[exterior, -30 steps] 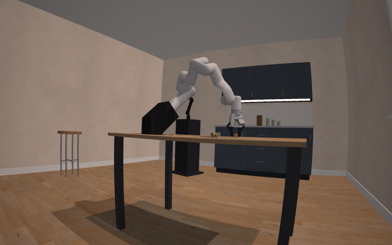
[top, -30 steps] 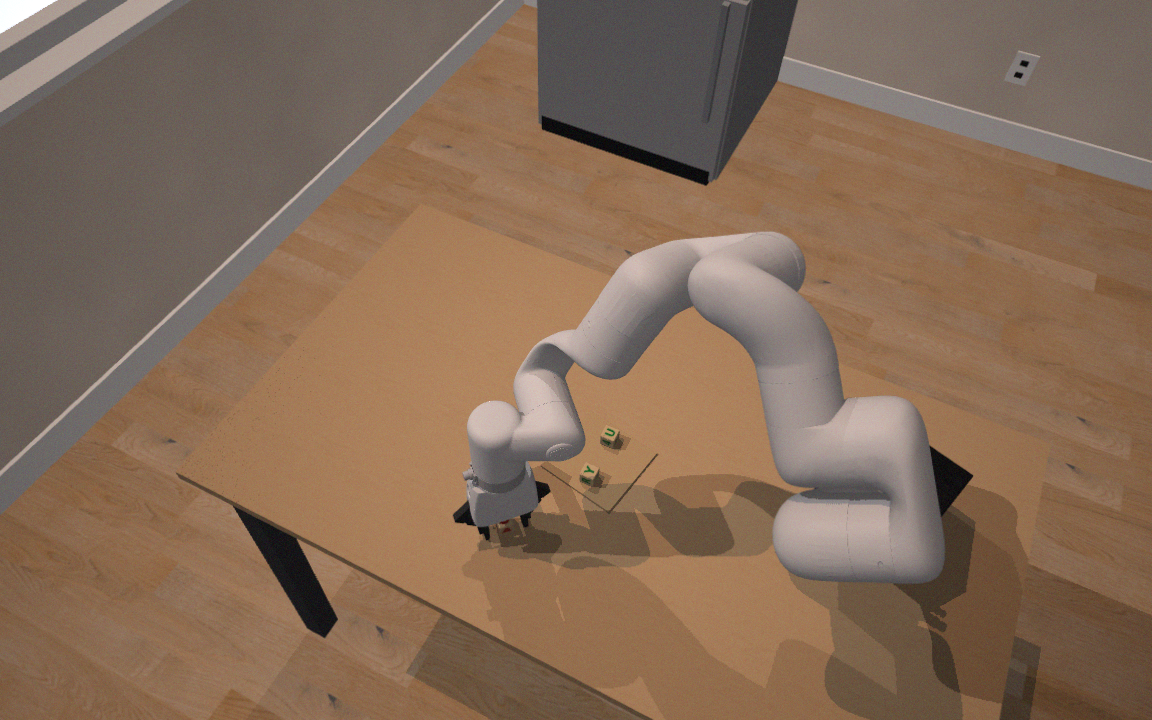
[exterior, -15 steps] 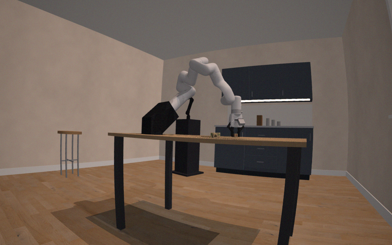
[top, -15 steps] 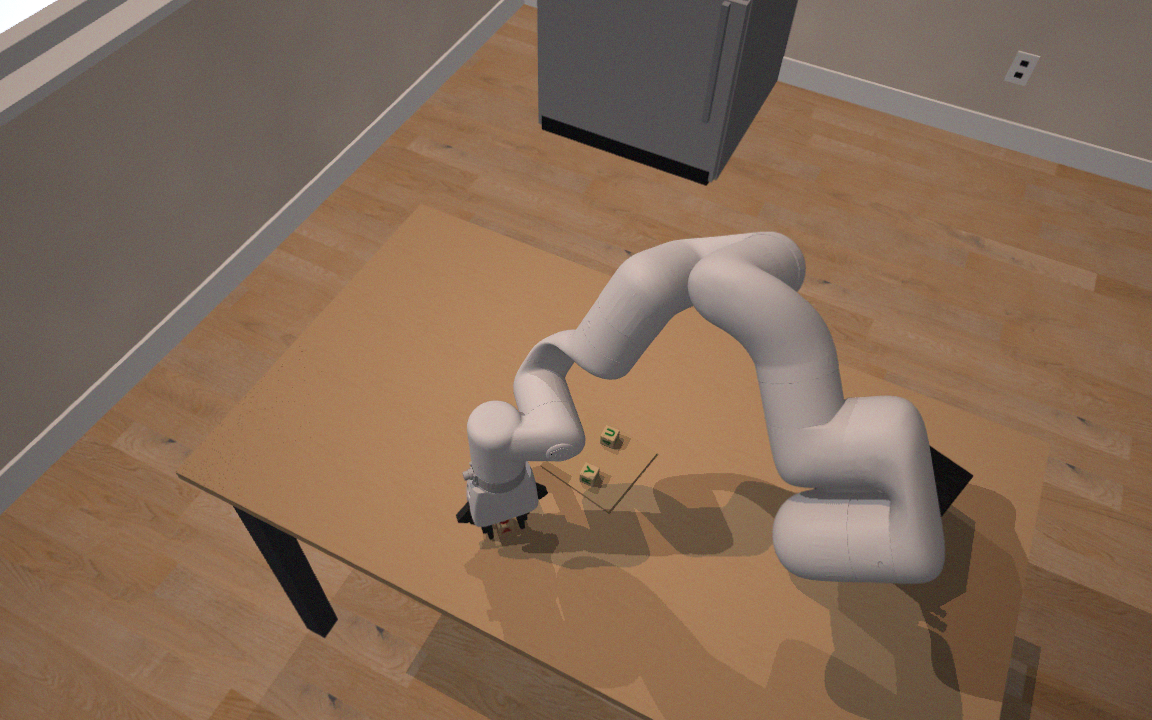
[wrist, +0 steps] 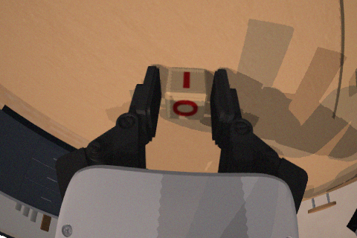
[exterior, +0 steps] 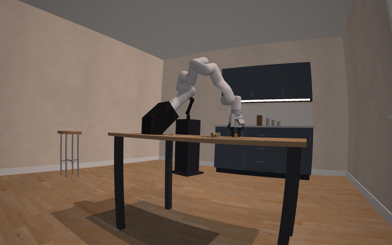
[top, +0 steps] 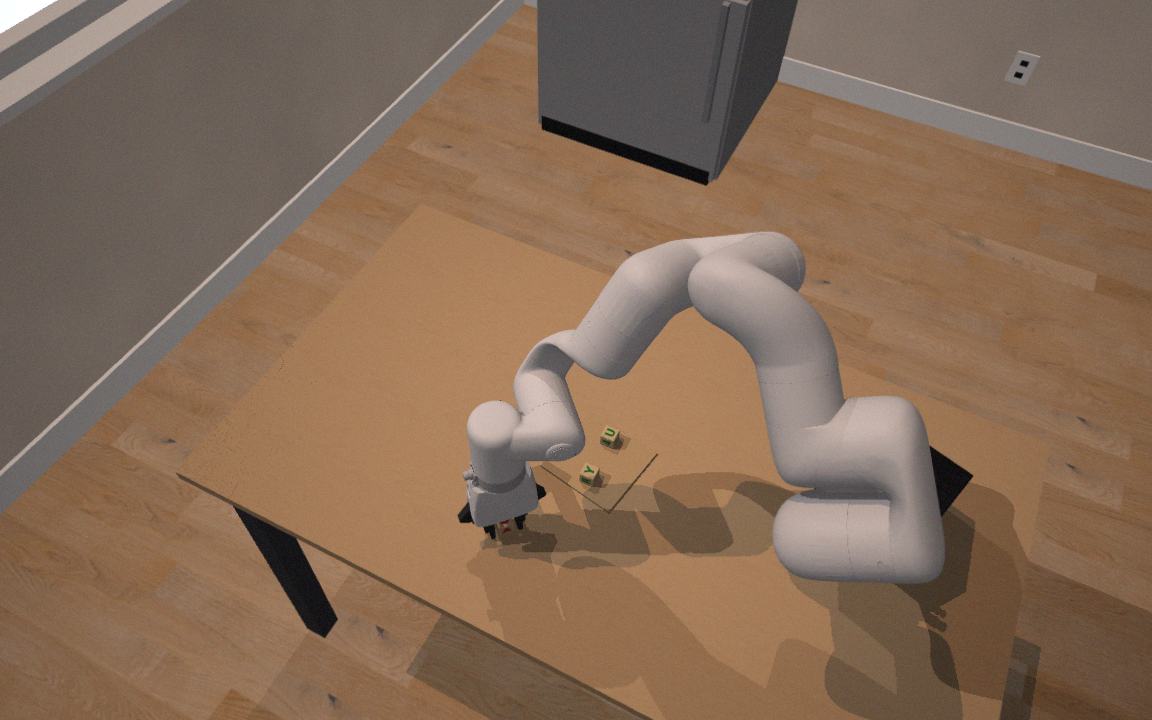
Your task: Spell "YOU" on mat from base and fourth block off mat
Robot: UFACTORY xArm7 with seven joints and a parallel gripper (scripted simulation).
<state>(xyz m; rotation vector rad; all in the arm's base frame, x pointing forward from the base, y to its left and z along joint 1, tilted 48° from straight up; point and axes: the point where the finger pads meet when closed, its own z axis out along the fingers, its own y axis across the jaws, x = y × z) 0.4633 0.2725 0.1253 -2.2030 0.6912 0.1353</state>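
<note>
My gripper is now 10 mm above the O block. Also, from my hand: Y block (150 mm to the right, 50 mm behind); mat (190 mm to the right, 40 mm behind, 20 mm below); U block (230 mm to the right, 40 mm behind).
</note>
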